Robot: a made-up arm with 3 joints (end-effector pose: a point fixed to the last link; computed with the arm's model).
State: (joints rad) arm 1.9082 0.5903 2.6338
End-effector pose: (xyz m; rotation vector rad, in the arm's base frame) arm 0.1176 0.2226 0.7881 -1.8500 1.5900 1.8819
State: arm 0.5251 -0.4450 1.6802
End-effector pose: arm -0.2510 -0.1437 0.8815 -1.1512 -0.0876 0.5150
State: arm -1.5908 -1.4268 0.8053
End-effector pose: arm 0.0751 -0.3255 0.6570 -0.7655 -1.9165 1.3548
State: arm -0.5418 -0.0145 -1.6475
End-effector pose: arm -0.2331 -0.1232 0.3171 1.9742 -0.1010 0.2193
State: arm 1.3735 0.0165 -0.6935
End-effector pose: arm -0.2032 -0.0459 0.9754 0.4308 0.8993 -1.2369
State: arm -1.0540 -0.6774 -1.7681
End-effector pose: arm 0.0010 -0.2412 0.2951 1.5916 0.3964 1.0734
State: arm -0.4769 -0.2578 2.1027
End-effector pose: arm -0.3517 -0.1465 0.5442 -1.6853 -1.0385 -0.0890
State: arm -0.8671 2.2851 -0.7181
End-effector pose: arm 0.0433 0.1824 0.4441 1.2790 -1.6737 -2.0072
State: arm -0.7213 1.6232 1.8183
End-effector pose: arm -0.1395 0.1851 0.5794 -1.0942 0.2774 -1.6360
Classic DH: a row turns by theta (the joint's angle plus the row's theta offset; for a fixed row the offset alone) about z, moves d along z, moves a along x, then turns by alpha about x. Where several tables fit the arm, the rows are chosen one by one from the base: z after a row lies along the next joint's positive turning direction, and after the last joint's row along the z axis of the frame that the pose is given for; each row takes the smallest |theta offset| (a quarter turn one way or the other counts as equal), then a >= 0, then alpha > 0; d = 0 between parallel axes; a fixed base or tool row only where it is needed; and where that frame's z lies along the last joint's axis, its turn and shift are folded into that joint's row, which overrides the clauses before.
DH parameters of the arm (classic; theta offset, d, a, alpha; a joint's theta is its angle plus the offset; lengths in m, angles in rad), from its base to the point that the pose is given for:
base (fixed): 0.0938 0.6131 -0.0073 -1.8409
joint 1: 0.1677 -0.057 -0.1054 -1.3973
joint 2: -1.5055 0.0495 -0.0304 1.4152
joint 3: -0.359 0.2429 -0.1189 1.34
tool (fixed): -1.8239 0.0322 0 0

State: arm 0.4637 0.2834 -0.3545
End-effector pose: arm -0.3934 -0.0892 0.7347 0.3734 0.1045 -0.7900
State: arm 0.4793 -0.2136 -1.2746
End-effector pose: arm -0.3867 -0.1349 0.6609 1.4479 0.4477 -0.6866
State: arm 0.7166 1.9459 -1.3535
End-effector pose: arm -0.1828 0.1593 0.4936 0.1266 -1.3451 -1.6236
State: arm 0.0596 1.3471 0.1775
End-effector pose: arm -0.3195 0.1466 0.5935 -0.3079 -0.3946 -1.5481
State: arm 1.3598 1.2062 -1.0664
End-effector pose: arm -0.2017 0.2110 0.7997 -0.1824 -0.1564 -1.7138
